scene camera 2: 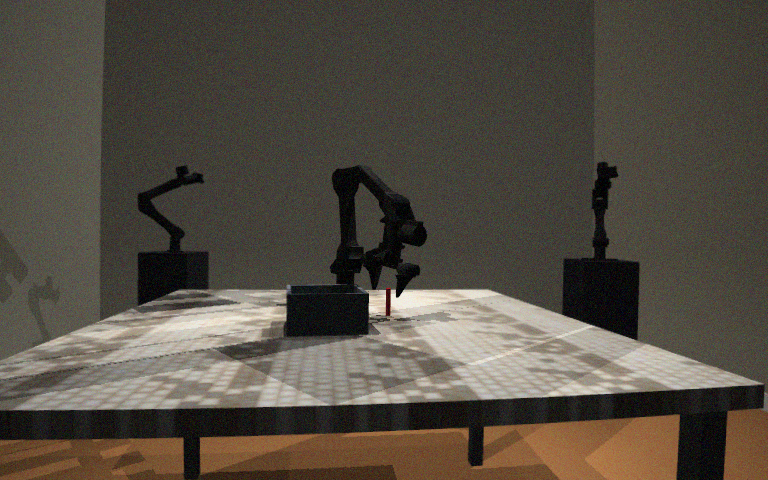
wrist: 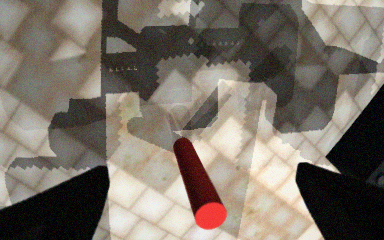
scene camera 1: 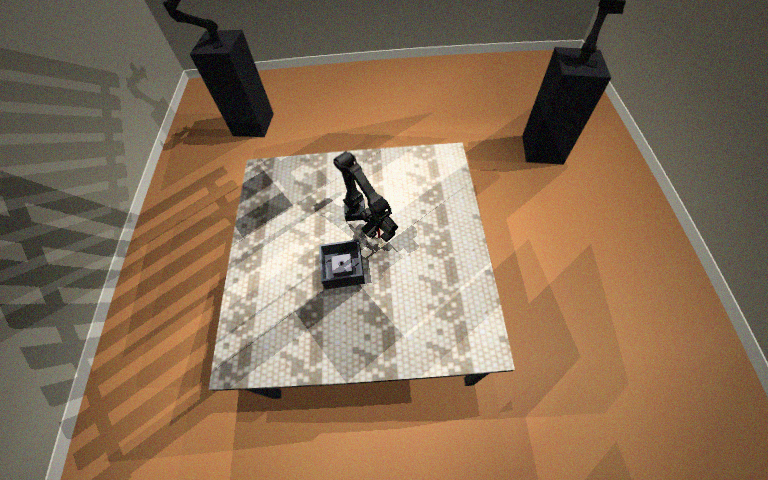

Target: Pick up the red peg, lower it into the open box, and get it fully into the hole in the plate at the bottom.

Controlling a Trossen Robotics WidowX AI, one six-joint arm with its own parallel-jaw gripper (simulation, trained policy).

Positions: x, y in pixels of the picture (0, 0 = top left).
Labels:
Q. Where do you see a red peg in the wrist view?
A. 208, 209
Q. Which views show the dark box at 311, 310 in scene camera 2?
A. Scene camera 2 and scene camera 1 only.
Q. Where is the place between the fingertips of the gripper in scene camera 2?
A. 385, 293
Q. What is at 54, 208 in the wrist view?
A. The gripper.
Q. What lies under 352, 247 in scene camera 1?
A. A dark box.

